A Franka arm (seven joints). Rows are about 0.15 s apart.
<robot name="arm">
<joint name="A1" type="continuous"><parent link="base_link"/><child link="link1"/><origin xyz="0.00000 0.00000 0.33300" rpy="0.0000 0.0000 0.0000"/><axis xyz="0 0 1"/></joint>
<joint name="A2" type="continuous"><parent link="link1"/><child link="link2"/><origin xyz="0.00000 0.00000 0.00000" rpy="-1.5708 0.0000 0.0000"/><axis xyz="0 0 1"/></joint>
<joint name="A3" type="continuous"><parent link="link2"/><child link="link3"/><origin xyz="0.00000 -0.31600 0.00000" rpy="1.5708 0.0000 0.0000"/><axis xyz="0 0 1"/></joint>
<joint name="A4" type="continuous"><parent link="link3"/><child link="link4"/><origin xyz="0.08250 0.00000 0.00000" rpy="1.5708 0.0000 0.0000"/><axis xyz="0 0 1"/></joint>
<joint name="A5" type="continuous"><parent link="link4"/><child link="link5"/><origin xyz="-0.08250 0.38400 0.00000" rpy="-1.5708 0.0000 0.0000"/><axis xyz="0 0 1"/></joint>
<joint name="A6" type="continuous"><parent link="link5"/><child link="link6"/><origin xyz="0.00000 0.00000 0.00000" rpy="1.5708 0.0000 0.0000"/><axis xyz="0 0 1"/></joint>
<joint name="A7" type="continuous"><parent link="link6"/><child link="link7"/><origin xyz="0.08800 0.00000 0.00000" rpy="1.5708 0.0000 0.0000"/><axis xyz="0 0 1"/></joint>
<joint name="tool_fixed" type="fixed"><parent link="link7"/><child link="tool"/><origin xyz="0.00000 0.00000 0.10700" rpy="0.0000 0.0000 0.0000"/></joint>
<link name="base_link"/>
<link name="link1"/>
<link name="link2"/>
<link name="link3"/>
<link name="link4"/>
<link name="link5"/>
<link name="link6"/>
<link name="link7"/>
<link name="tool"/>
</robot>
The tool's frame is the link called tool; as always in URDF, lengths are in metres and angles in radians. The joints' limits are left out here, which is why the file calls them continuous.
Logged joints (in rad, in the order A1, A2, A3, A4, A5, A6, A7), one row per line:
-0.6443 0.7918 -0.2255 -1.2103 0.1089 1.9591 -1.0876
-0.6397 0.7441 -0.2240 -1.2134 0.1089 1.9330 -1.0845
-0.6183 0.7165 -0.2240 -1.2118 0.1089 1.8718 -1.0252
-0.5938 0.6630 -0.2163 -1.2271 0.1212 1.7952 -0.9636
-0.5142 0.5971 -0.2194 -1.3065 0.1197 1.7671 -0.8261
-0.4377 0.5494 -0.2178 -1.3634 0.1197 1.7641 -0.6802
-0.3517 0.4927 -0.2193 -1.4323 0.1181 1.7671 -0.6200
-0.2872 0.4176 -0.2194 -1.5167 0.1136 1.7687 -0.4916
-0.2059 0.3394 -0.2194 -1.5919 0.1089 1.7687 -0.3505
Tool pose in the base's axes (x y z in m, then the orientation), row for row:
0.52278 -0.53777 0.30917 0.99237 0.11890 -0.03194 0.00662
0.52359 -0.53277 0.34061 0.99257 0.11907 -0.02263 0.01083
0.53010 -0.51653 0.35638 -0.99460 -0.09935 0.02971 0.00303
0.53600 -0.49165 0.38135 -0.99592 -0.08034 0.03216 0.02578
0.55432 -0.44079 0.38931 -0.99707 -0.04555 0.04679 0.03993
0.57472 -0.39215 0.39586 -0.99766 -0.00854 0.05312 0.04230
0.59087 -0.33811 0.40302 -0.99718 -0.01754 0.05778 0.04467
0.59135 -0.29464 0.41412 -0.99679 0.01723 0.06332 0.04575
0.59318 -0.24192 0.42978 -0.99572 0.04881 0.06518 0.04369
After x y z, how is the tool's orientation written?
As a quaternion, x y z w.
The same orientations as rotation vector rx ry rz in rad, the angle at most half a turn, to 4 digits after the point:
3.1046 0.3720 -0.0999
3.0969 0.3715 -0.0706
-3.1186 -0.3115 0.0932
-3.0784 -0.2483 0.0994
-3.0552 -0.1396 0.1434
-3.0525 -0.0261 0.1625
-3.0466 -0.0536 0.1765
-3.0435 0.0526 0.1933
-3.0440 0.1492 0.1993

